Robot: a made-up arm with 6 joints.
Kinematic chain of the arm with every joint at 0, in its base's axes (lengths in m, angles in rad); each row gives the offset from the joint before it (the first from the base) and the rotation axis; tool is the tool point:
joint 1: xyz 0 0 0.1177 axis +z
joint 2: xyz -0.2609 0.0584 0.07 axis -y
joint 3: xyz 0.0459 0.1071 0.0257 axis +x
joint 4: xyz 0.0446 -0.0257 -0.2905 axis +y
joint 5: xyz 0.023 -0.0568 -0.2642 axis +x
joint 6: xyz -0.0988 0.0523 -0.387 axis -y
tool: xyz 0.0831 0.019 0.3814
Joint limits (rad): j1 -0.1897..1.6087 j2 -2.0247..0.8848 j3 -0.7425..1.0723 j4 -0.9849..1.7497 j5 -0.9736..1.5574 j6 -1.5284..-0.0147
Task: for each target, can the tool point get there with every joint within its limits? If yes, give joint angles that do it. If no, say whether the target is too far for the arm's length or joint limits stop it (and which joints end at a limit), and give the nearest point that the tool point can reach.
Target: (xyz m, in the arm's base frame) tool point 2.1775 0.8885 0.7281
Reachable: no: too far | nearest point 0.7605 0.5350 0.3334 | short by 1.513 m
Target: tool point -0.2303 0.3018 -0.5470
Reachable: yes | joints 1.0662 -0.4073 0.1800 -0.6292 0.2986 -1.2127
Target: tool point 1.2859 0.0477 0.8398
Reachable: no: joint limits stop it (at a limit: joint 1, joint 2, joint 6) | nearest point 0.7132 0.1213 0.4933 | short by 0.673 m
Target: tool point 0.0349 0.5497 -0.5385
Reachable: yes | joints 0.3070 0.5592 0.6032 0.6353 -0.6397 -1.1814
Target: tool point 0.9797 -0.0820 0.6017
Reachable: no: joint limits stop it (at a limit: joint 2, joint 3, joint 6) | nearest point 0.7099 -0.0594 0.4692 | short by 0.301 m
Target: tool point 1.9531 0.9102 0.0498
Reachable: no: too far | nearest point 0.7837 0.5561 0.0915 | short by 1.223 m
